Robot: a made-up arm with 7 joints.
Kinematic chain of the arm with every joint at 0, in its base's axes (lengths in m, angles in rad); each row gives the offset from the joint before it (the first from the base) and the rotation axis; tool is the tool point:
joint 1: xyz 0 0 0.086 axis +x
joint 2: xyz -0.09 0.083 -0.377 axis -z
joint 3: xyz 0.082 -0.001 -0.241 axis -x
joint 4: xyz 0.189 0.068 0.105 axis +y
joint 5: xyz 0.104 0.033 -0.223 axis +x
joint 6: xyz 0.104 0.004 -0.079 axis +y
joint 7: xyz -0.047 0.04 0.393 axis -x
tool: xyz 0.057 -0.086 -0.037
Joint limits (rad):
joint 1: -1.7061..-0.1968
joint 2: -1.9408..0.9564
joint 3: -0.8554..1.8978
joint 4: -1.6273..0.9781
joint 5: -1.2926..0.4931
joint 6: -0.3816..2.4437
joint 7: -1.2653..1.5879
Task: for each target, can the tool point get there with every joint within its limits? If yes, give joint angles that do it. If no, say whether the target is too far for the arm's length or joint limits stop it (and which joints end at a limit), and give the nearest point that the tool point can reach.
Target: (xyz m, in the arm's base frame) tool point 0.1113 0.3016 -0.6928
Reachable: yes | joints -1.0208 -1.2299 0.0800 -1.1932 -0.5899 1.6926 -0.5321
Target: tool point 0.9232 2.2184 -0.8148
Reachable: no: too far | nearest point 0.3758 0.9987 -0.6643 | short by 1.345 m
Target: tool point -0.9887 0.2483 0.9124
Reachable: no: joint limits stop it (at a limit: joint 1, joint 2, joint 3, joint 4, joint 5, joint 7) | nearest point -0.3223 -0.0454 0.8047 | short by 0.736 m
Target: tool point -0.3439 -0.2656 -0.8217
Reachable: yes | joints -0.9694 -1.3215 1.3411 -0.9110 -0.5168 0.2015 -0.1999
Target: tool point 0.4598 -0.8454 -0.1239
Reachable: yes | joints -0.9267 0.7263 0.4568 0.2422 -0.2441 0.9712 -0.7263
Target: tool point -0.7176 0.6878 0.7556
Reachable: no: joint limits stop it (at a limit: joint 1, joint 2, joint 4, joint 5, joint 7) | nearest point -0.5306 0.5934 0.1438 | short by 0.647 m
